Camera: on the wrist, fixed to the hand. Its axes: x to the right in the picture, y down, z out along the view.
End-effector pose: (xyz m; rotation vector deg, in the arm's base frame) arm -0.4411 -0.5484 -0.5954 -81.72 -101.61 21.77
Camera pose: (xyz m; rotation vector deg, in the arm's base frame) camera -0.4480 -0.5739 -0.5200 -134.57 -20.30 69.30
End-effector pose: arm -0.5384 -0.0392 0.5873 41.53 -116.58 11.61
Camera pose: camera -0.4701 -0.0734 0.6109 -47.03 -125.11 67.71
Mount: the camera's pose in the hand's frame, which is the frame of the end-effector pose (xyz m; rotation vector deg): 0.0070 -0.0632 -0.0484 9.66 -0.87 84.55
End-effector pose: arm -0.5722 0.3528 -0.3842 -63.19 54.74 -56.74
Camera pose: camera -0.6256 0.3240 -0.3322 -3.55 73.10 9.73
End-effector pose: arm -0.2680 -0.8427 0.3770 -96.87 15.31 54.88
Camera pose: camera -0.2027 -0.8612 0.4191 -65.28 95.15 107.55
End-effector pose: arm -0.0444 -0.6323 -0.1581 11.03 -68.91 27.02
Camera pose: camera 0.0270 -0.6679 -0.1624 -35.42 -65.99 105.58
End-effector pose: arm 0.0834 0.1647 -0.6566 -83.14 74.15 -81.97
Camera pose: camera 0.0459 0.1810 -0.5879 -6.91 90.21 -26.17
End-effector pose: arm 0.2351 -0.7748 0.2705 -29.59 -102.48 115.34
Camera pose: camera 0.2574 -0.7236 0.3277 81.82 43.98 -107.10
